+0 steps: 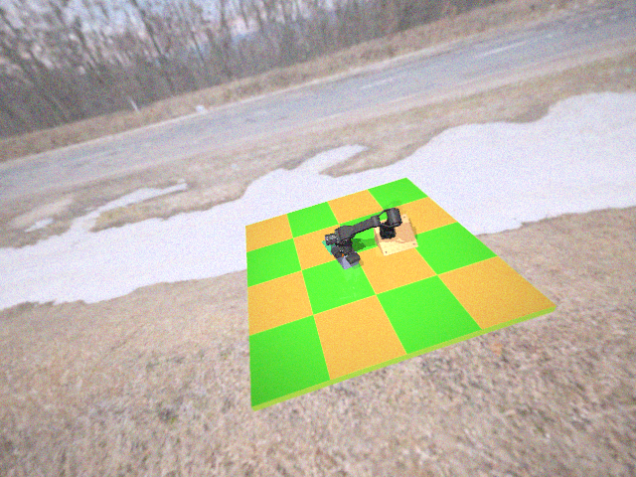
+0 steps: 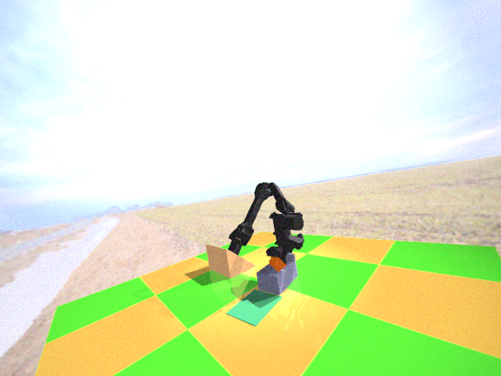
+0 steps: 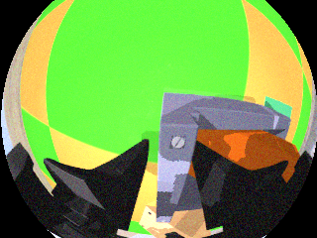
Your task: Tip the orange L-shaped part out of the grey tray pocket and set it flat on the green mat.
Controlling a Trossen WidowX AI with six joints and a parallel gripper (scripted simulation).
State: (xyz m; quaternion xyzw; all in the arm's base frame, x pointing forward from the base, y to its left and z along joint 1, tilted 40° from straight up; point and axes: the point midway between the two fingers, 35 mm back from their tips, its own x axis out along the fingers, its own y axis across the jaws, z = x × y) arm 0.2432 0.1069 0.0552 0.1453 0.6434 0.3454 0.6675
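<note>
My gripper tip is now 1 cm short of the orange L-shaped part, 5 cm to the left of it and 1 cm below it. The rest, counted from my gripper tip: green mat: 5 cm ahead, 22 cm to the right, 5 cm below.
</note>
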